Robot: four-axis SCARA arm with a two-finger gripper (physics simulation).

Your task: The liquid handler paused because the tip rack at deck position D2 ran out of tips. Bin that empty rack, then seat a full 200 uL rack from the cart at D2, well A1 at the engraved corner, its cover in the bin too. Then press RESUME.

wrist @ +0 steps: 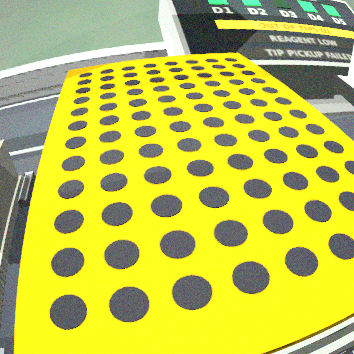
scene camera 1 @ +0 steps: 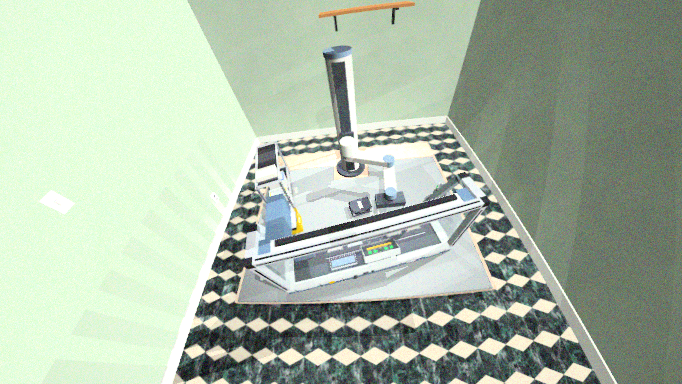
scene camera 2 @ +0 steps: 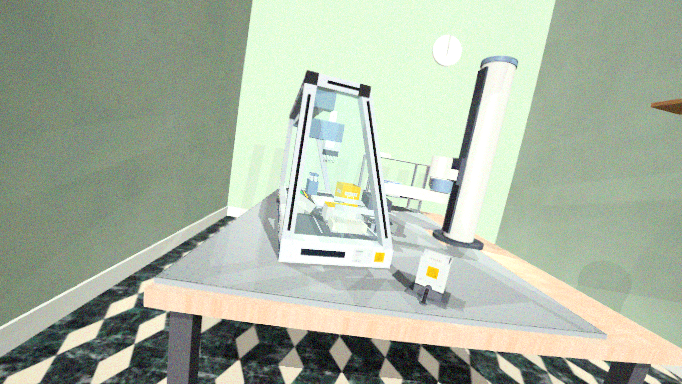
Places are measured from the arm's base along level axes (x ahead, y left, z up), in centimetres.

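Where they show: gripper, between the fingertips: point(wrist: 151, 54) point(scene camera 2: 334, 202); arm's base, origin of its link: point(scene camera 1: 350, 167) point(scene camera 2: 456, 240).
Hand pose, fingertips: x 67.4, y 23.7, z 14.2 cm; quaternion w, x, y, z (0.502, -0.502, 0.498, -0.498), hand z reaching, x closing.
Each offset is from my fingertips to the top centre of the thing. "spot": to the spot under its first point.
In the wrist view a yellow rack top {spot: dx -5.4, dy -1.6, dz -1.0 cm} point(wrist: 220, 172) fills most of the frame, its many round holes dark and without visible tips. I cannot read its deck position. Behind it the handler's display point(wrist: 270, 42) point(scene camera 1: 381, 250) reads "OUT OF TIPS D2"; no RESUME label is readable. My gripper point(scene camera 1: 390, 201) is at the arm's end, behind the handler's top beam in scene camera 1, open with nothing held; its fingertips are not clearly visible. A cart-like frame point(scene camera 1: 257, 162) stands at the left; full racks on it cannot be made out. A yellow box point(scene camera 2: 348, 191) shows through the handler's glass.
The liquid handler point(scene camera 1: 370, 218) point(scene camera 2: 290, 252) has glass sides and a raised frame around the deck. A dark box {dx -22.2, dy -18.9, dz -7.3 cm} point(scene camera 1: 360, 206) stands behind it, beside the gripper. The arm's column point(scene camera 1: 342, 100) point(scene camera 2: 480, 150) rises at the back. A white box {dx -26.5, dy +39.0, dz -0.1 cm} point(scene camera 2: 431, 265) stands near the table edge.
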